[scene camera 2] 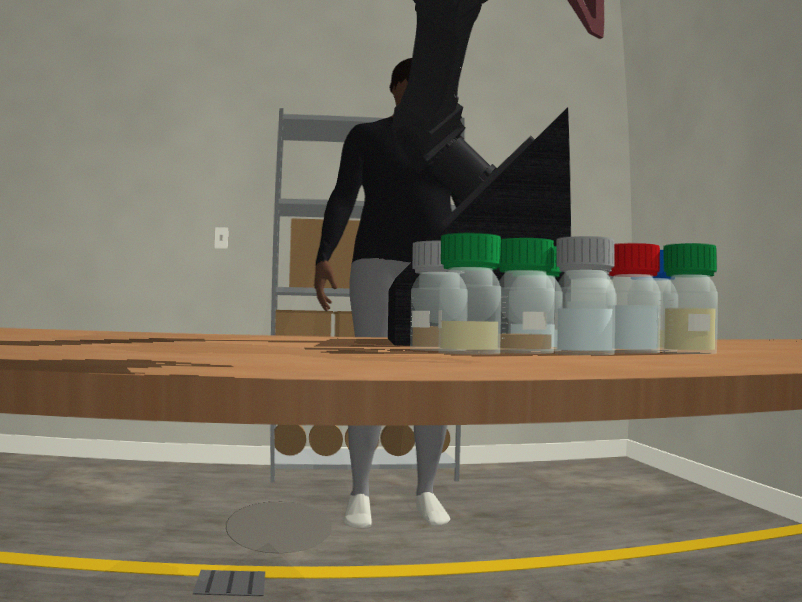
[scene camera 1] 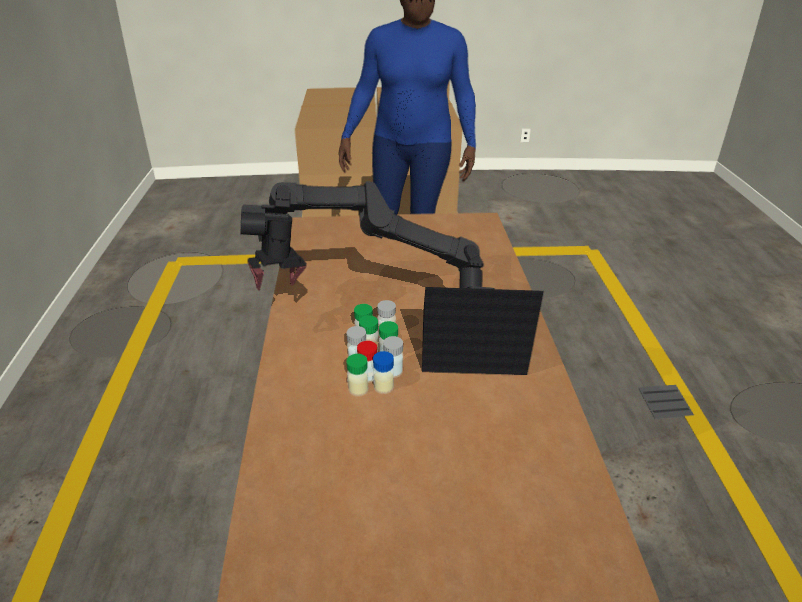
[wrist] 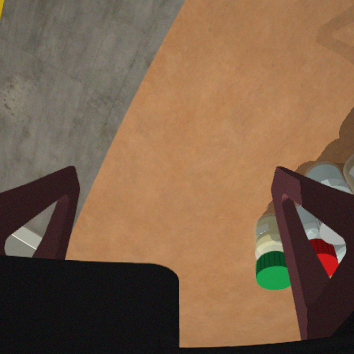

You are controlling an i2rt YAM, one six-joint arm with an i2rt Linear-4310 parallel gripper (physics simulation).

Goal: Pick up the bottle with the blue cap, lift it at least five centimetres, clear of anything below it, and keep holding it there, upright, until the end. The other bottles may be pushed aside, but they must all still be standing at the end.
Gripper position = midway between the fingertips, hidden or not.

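My gripper (scene camera 1: 275, 286), visible; same gripper (wrist: 175, 177). Grey-capped bottle (scene camera 2: 426, 258), visible; out of frame in the wrist view.
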